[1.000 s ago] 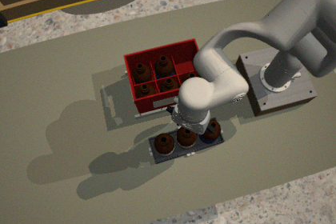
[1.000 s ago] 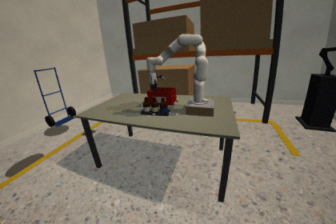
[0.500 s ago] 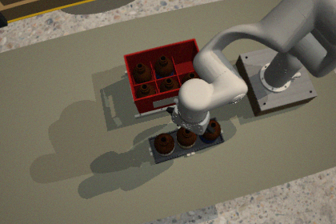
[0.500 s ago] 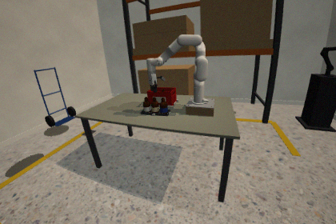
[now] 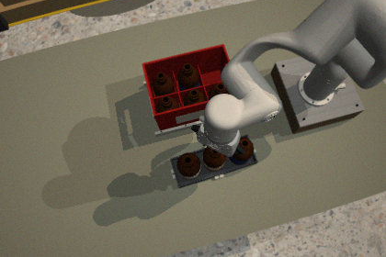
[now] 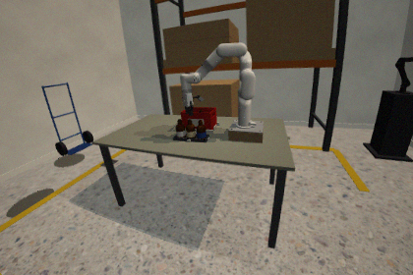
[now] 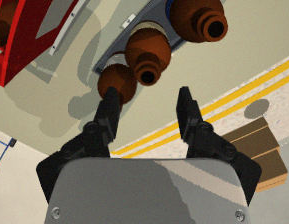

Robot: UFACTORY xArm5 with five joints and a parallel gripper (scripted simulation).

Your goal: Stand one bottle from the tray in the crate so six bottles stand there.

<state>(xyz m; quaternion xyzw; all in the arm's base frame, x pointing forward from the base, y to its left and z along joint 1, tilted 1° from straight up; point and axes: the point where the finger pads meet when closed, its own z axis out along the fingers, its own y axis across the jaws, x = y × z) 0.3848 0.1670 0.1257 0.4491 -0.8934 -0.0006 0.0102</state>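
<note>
Now: hand 20 cm above the dark tray. The rest, counted from my hand: crate: 23 cm to the right, 13 cm below, 4 cm ahead.
</note>
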